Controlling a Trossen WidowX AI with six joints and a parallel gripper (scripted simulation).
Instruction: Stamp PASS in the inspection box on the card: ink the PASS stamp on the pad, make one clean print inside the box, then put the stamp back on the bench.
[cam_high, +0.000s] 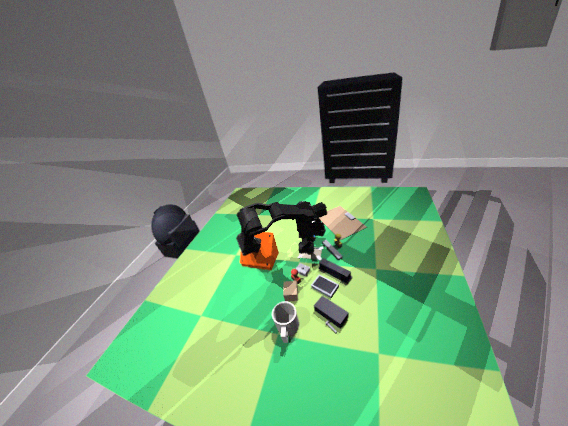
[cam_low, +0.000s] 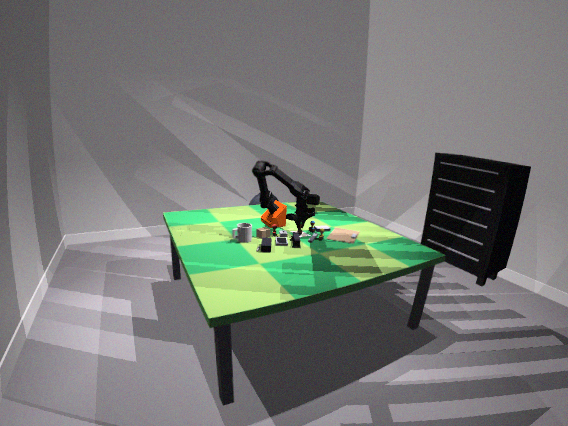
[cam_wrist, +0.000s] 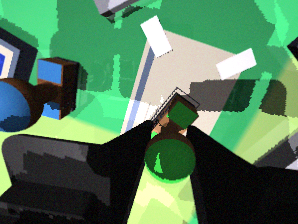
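My gripper tip is 10 mm above the green-knobbed pass stamp. Round my gripper tip: blue-knobbed stamp 80 mm to the left, 20 mm behind, 10 mm below; white card 30 mm below, 10 mm ahead; grey bar 100 mm ahead, 40 mm to the left, 20 mm below.
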